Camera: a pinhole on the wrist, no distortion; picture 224 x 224 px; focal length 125.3 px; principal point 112.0 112.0 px. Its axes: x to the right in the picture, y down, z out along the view. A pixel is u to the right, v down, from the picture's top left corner.
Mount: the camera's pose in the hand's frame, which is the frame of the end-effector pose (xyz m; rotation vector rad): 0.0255 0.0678 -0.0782 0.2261 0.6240 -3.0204
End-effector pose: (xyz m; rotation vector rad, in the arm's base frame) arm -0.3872 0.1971 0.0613 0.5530 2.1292 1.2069
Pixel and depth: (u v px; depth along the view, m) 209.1 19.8 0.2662
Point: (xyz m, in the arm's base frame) -0.0708 0.2494 0.1709
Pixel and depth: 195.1 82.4 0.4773
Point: 0.1130 0.1744 0.0153
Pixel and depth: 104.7 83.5 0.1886
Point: -0.3140 0.2857 0.0436
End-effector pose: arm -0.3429 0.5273 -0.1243 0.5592 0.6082 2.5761
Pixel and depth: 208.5 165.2 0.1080
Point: -0.2864 0.5059 -0.1613
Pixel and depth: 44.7 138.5 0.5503
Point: -0.2748 0.9912 0.1680
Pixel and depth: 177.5 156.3 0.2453
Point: -0.1602 0.5846 -0.1403
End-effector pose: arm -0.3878 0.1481 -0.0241 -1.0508 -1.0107 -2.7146
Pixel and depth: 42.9 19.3 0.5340
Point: -0.1389 0.3720 0.5684
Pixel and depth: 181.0 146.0 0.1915
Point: -0.2927 0.2119 -0.0857
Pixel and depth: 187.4 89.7 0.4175
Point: -0.0107 0.3011 -0.0584
